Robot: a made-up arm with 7 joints. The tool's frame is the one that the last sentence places.
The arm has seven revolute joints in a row. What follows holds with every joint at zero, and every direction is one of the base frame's.
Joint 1 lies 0.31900 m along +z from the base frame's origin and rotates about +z.
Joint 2 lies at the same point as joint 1 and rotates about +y.
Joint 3 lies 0.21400 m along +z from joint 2 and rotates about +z.
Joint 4 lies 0.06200 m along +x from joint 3 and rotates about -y.
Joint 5 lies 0.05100 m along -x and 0.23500 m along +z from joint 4 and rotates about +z.
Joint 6 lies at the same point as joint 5 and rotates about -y.
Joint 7 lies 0.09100 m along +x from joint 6 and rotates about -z.
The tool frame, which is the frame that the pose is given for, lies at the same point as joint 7; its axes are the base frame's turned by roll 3.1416, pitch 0.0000 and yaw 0.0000 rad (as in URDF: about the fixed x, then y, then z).
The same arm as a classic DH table. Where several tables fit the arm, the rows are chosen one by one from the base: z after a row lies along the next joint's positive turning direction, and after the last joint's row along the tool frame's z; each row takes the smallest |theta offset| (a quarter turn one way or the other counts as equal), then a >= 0, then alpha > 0; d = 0 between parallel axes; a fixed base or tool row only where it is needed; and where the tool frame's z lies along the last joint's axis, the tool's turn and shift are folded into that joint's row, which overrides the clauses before.
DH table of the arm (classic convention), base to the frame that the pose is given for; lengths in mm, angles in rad. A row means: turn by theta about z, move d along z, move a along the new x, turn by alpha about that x. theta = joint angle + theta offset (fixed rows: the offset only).
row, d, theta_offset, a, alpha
joint 1, 319.0, 0.0000, 0.0, -1.5708
joint 2, 0.0, 0.0000, 0.0, 1.5708
joint 3, 214.0, 0.0000, 62.0, 1.5708
joint 4, 0.0, 0.0000, -51.0, -1.5708
joint 5, 235.0, 0.0000, 0.0, 1.5708
joint 6, 0.0, 0.0000, 91.0, 1.5708
joint 7, 0.0, 0.0000, 0.0, 0.0000

